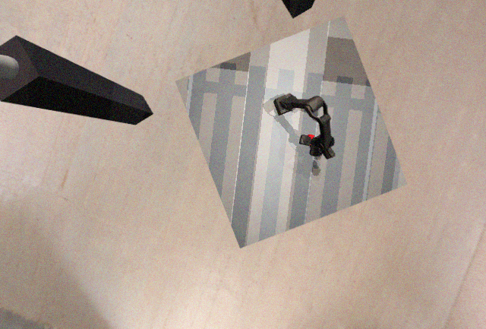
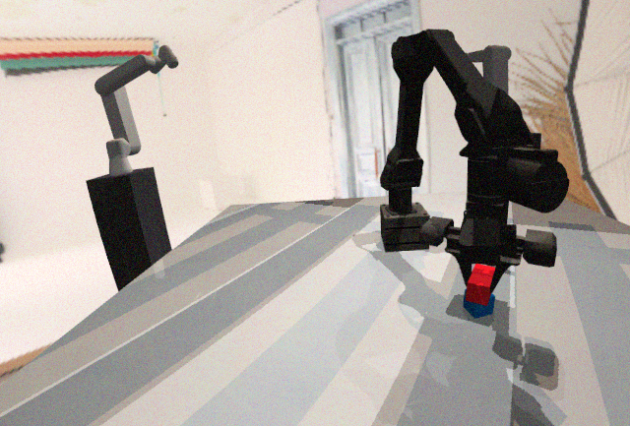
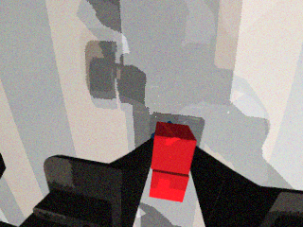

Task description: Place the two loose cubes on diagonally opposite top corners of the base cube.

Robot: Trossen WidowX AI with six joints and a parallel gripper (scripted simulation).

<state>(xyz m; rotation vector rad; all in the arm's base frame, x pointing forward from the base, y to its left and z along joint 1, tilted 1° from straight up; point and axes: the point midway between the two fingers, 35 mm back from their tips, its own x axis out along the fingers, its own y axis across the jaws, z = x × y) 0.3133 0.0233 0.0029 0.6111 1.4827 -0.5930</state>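
The blue base cube lies 40 mm below my gripper tip, 10 mm to the left of it and 10 mm behind it.
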